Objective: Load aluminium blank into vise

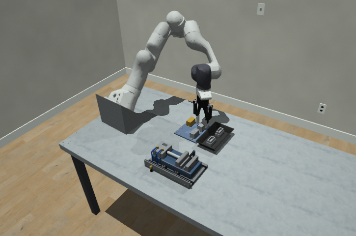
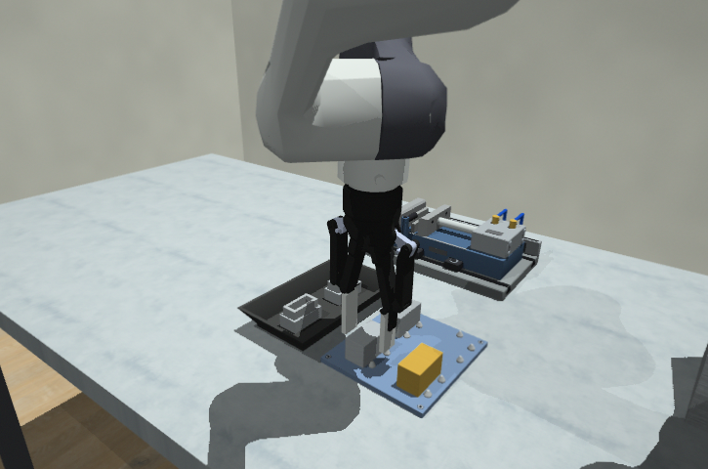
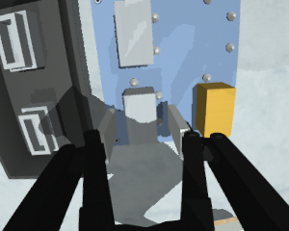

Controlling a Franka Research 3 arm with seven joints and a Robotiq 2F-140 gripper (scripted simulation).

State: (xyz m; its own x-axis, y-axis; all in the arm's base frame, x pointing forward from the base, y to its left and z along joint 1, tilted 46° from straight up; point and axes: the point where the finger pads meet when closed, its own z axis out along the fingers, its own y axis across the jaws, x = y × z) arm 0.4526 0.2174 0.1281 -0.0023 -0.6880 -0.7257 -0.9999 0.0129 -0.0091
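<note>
My gripper is now 90 mm past the brass blank and 40 mm above it. The rest, counted from my hand: fixed jaw: 360 mm to the right, 160 mm ahead, 10 mm above.
</note>
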